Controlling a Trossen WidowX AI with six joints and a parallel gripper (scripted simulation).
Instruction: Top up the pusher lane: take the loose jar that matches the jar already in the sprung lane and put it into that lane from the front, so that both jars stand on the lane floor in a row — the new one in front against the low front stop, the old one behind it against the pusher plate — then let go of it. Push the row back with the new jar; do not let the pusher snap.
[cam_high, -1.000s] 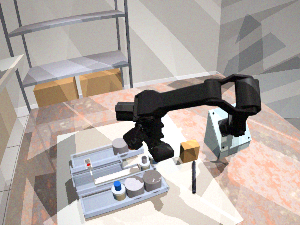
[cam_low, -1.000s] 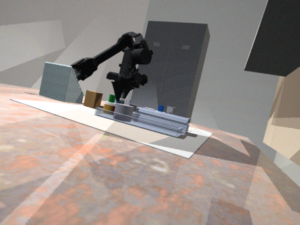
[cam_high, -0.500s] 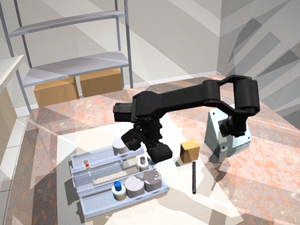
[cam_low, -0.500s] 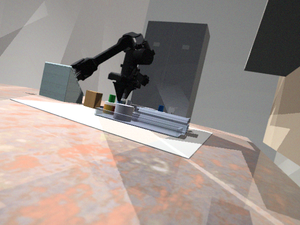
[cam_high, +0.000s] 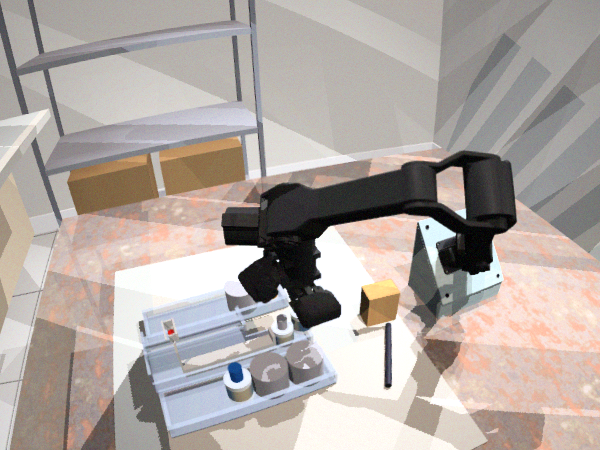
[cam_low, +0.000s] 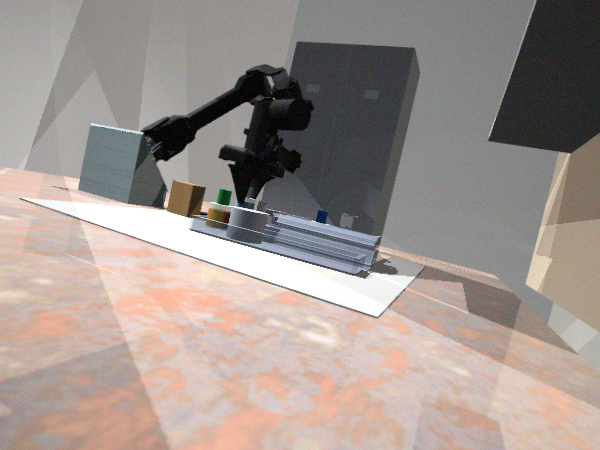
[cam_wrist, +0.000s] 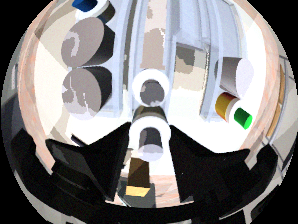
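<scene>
The sprung lane is 16 cm ahead of my gripper tip, 2 cm to the right of it and 4 cm below it. From my gripper tip the other things lie so: white pusher plate: 15 cm ahead, 2 cm to the right, 1 cm below; cardboard box: 15 cm behind, 1 cm to the left, 2 cm below; black rod: 12 cm behind, 10 cm to the left, 5 cm below.
</scene>
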